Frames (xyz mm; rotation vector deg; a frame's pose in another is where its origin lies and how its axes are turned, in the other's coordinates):
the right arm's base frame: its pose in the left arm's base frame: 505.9 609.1 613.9 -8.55 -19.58 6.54
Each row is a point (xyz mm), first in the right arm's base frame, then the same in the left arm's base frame.
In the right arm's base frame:
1: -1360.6 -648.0 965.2
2: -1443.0 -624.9 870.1
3: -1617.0 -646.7 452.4
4: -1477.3 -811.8 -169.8
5: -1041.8 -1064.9 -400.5
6: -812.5 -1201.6 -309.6
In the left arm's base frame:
1: -1041.4 -91.4 1177.8
2: -1088.0 -92.0 1058.6
3: -1106.3 -189.9 616.7
4: -748.8 -411.6 109.8
5: -240.7 -629.9 78.0
6: -45.3 -721.5 259.6

